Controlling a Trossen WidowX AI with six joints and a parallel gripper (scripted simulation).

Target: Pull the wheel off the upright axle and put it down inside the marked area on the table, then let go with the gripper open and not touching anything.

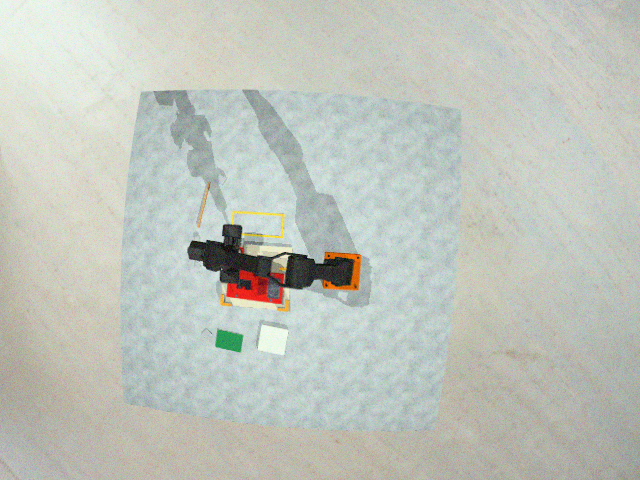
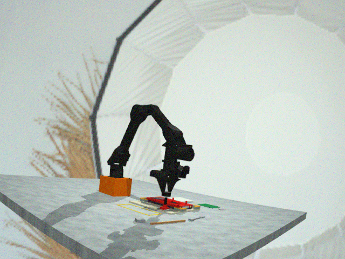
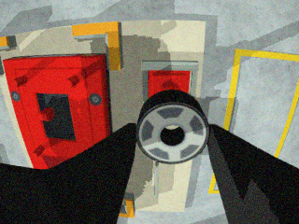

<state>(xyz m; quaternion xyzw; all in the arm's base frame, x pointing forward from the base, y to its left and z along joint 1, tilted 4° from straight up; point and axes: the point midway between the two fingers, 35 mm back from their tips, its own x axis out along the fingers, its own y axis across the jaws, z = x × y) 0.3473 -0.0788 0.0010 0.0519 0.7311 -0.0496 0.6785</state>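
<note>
The black upright axle lies 40 mm below my gripper tip. Also, from my gripper tip: wheel right at my gripper tip; thin wooden stick 130 mm ahead, 190 mm to the right, 80 mm below; green tile 80 mm ahead, 330 mm to the left, 80 mm below.
</note>
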